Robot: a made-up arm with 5 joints.
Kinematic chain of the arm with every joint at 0, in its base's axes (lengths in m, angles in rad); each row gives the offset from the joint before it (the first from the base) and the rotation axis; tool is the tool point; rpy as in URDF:
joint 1: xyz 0 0 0.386 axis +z
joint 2: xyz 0 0 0 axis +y
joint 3: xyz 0.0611 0 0.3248 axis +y
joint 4: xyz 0.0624 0 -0.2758 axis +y
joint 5: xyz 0.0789 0 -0.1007 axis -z
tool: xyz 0 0 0 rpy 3.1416 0 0
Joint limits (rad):
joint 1: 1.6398..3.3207
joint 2: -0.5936..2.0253
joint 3: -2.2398..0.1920
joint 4: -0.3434..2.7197
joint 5: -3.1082..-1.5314
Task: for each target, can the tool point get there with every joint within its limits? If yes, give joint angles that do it. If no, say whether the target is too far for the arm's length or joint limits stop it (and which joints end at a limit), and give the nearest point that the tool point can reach.
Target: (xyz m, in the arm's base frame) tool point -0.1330 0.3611 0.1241
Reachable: yes | joints 1.9236 1.0130 -1.2014 1.1388 -1.6704
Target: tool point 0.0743 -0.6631 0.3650
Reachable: no: joint limits stop it (at a limit: joint 2) | nearest point 0.0154 -0.1377 0.2649 | short by 0.538 m
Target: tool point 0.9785 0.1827 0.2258
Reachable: no: too far | nearest point 0.1432 0.0259 0.2007 | short by 0.850 m
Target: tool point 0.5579 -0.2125 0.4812
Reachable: no: joint limits stop it (at a limit: joint 2) | nearest point 0.1158 -0.0441 0.3206 | short by 0.500 m
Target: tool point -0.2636 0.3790 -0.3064
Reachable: no: too far | nearest point -0.2379 0.3421 -0.1932 | short by 0.122 m
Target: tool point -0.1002 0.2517 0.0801
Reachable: yes | joints 1.9498 1.5029 -1.5321 2.3181 -2.9774
